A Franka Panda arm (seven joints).
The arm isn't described. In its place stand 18 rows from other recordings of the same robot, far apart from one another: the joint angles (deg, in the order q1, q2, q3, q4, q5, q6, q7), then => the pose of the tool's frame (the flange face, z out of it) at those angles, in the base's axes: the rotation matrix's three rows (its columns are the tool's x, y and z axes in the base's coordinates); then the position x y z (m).
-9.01, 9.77, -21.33, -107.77, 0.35, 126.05, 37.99 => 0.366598 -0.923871 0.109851; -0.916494 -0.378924 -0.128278; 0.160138 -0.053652 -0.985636; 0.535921 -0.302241 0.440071
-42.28, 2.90, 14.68, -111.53, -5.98, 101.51, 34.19 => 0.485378 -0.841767 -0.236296; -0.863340 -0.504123 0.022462; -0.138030 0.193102 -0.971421; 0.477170 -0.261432 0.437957
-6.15, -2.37, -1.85, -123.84, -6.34, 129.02, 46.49 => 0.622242 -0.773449 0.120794; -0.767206 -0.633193 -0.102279; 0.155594 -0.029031 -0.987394; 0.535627 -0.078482 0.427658
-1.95, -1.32, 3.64, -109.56, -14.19, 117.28, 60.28 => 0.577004 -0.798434 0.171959; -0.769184 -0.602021 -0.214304; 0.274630 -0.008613 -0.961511; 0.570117 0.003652 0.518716
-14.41, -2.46, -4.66, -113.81, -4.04, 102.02, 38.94 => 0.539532 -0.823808 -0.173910; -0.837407 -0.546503 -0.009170; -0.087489 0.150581 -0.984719; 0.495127 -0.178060 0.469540
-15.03, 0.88, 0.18, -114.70, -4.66, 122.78, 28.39 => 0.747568 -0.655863 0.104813; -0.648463 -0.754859 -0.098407; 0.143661 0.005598 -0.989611; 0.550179 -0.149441 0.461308
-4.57, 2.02, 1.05, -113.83, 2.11, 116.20, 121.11 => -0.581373 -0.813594 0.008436; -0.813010 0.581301 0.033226; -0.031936 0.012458 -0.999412; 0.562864 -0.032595 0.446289
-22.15, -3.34, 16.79, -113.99, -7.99, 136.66, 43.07 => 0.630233 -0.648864 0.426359; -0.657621 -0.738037 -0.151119; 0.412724 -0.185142 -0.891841; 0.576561 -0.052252 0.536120
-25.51, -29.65, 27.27, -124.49, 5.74, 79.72, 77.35 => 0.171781 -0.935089 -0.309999; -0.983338 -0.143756 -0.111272; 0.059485 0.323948 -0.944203; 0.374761 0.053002 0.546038
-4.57, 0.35, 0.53, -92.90, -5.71, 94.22, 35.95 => 0.769950 -0.638023 0.010180; -0.634064 -0.766770 -0.100134; 0.071693 0.070643 -0.994922; 0.560214 -0.049580 0.604089
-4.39, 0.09, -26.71, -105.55, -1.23, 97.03, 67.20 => -0.142903 -0.979876 -0.139360; -0.988997 0.135931 0.058372; -0.038254 0.146168 -0.988520; 0.466515 -0.283669 0.505938
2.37, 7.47, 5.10, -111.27, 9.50, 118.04, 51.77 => 0.656086 -0.754233 -0.026149; -0.742703 -0.651430 0.155018; -0.133954 -0.082284 -0.987565; 0.580314 0.083511 0.416254
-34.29, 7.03, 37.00, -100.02, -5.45, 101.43, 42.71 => 0.778112 -0.624058 -0.071369; -0.626764 -0.778874 -0.022836; -0.041336 0.062501 -0.997189; 0.585449 0.004800 0.501414
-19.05, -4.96, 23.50, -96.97, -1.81, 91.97, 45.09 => 0.758682 -0.651456 -0.002772; -0.650160 -0.756890 -0.066410; 0.041165 0.052186 -0.997789; 0.529438 0.046869 0.613076
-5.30, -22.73, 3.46, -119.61, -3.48, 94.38, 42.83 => 0.712291 -0.700303 -0.047098; -0.701470 -0.707957 -0.082083; 0.024139 0.091505 -0.995512; 0.428244 -0.016038 0.581484
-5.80, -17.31, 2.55, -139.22, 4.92, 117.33, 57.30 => 0.448448 -0.890693 -0.074565; -0.888859 -0.453178 0.067520; -0.093931 0.035999 -0.994928; 0.433212 -0.019723 0.412585
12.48, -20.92, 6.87, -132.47, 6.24, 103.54, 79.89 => 0.446796 -0.881518 -0.152642; -0.890830 -0.454093 0.014881; -0.082432 0.129329 -0.988170; 0.396664 0.151782 0.474020
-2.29, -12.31, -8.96, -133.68, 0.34, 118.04, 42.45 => 0.591457 -0.804649 -0.052140; -0.803239 -0.593615 0.049282; -0.070606 0.012733 -0.997423; 0.456792 -0.091695 0.416718
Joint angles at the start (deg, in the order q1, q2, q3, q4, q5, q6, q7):
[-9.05, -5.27, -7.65, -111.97, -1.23, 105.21, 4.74]
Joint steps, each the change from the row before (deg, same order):
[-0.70, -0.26, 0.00, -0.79, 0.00, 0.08, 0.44]
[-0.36, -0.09, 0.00, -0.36, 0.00, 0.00, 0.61]
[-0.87, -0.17, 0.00, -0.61, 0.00, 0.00, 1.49]
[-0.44, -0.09, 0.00, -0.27, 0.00, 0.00, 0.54]
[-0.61, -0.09, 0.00, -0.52, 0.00, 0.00, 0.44]
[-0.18, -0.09, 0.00, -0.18, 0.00, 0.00, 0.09]
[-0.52, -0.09, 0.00, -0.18, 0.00, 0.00, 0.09]
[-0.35, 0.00, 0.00, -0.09, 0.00, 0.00, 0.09]
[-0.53, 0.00, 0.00, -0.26, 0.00, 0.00, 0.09]
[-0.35, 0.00, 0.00, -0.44, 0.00, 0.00, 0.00]
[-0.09, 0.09, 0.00, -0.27, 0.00, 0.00, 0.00]
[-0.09, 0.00, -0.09, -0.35, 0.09, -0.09, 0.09]
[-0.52, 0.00, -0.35, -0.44, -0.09, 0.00, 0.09]
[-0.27, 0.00, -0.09, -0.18, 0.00, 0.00, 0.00]
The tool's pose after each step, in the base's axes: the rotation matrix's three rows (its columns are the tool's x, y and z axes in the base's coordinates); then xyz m. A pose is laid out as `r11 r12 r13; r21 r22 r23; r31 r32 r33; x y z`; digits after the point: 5 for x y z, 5 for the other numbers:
0.92536 -0.37744 -0.03542; -0.37758 -0.92597 0.00281; -0.03385 0.01077 -0.99937; 0.50213 -0.16120 0.51015
0.91870 -0.39293 -0.03983; -0.39307 -0.91950 0.00467; -0.03846 0.01137 -0.99920; 0.49997 -0.16399 0.50798
0.90150 -0.43022 -0.04693; -0.43034 -0.90263 0.00809; -0.04584 0.01290 -0.99887; 0.49543 -0.17089 0.50448
0.89390 -0.44549 -0.04978; -0.44559 -0.89518 0.00967; -0.04887 0.01353 -0.99871; 0.49317 -0.17437 0.50306
0.88528 -0.46160 -0.05667; -0.46165 -0.88697 0.01291; -0.05623 0.01473 -0.99831; 0.48973 -0.17903 0.49958
0.88303 -0.46571 -0.05805; -0.46574 -0.88481 0.01382; -0.05780 0.01483 -0.99822; 0.48845 -0.18033 0.49891
0.87796 -0.47504 -0.05933; -0.47504 -0.87984 0.01509; -0.05937 0.01494 -0.99812; 0.48609 -0.18451 0.49824
0.87421 -0.48174 -0.06071; -0.48172 -0.87618 0.01600; -0.06090 0.01525 -0.99803; 0.48472 -0.18737 0.49750
0.86871 -0.49107 -0.06478; -0.49099 -0.87097 0.01820; -0.06536 0.01600 -0.99773; 0.48231 -0.19156 0.49536
0.86525 -0.49617 -0.07179; -0.49600 -0.86806 0.02140; -0.07294 0.01709 -0.99719; 0.47999 -0.19400 0.49176
0.86406 -0.49737 -0.07764; -0.49714 -0.86735 0.02362; -0.07909 0.01819 -0.99670; 0.47921 -0.19449 0.48874
0.86094 -0.50172 -0.08408; -0.50124 -0.86485 0.02827; -0.08690 0.01781 -0.99606; 0.47753 -0.19542 0.48575
0.85210 -0.51539 -0.09111; -0.51480 -0.85672 0.03170; -0.09439 0.01990 -0.99534; 0.47324 -0.20228 0.48212
0.84860 -0.52066 -0.09375; -0.51996 -0.85352 0.03365; -0.09753 0.02019 -0.99503; 0.47146 -0.20504 0.48065

